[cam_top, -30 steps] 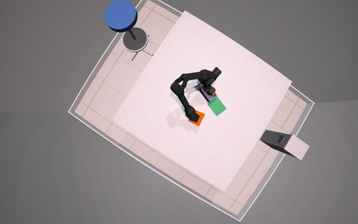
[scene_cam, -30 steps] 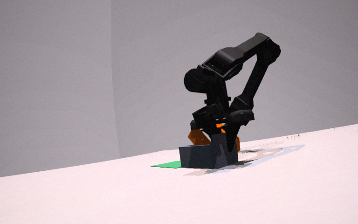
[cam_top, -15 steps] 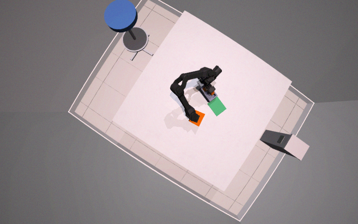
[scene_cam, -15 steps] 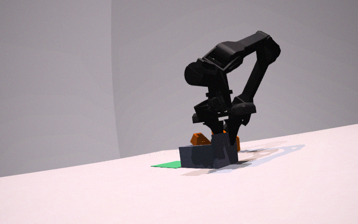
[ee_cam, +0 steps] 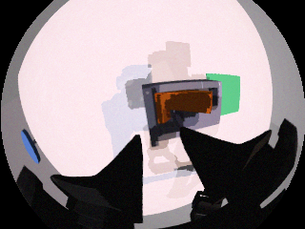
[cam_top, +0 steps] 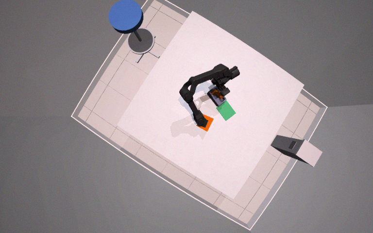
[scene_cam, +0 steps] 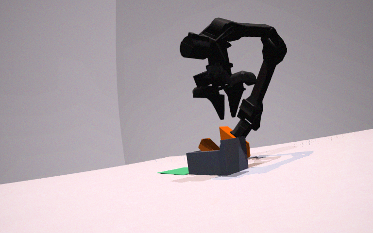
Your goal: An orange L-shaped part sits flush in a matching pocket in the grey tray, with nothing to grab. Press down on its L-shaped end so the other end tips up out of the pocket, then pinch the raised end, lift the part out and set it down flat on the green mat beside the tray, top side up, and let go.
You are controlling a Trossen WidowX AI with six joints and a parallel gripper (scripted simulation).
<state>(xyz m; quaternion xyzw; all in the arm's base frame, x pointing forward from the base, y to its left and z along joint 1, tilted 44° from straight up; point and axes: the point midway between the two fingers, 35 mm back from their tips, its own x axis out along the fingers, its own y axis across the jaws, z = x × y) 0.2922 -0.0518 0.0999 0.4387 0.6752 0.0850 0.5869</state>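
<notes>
The orange L-shaped part lies 30 mm behind my gripper tip, 30 mm to the right of it and 100 mm below it. From my gripper tip the other things lie so: green mat: 110 mm behind, 190 mm to the right, 160 mm below.
</notes>
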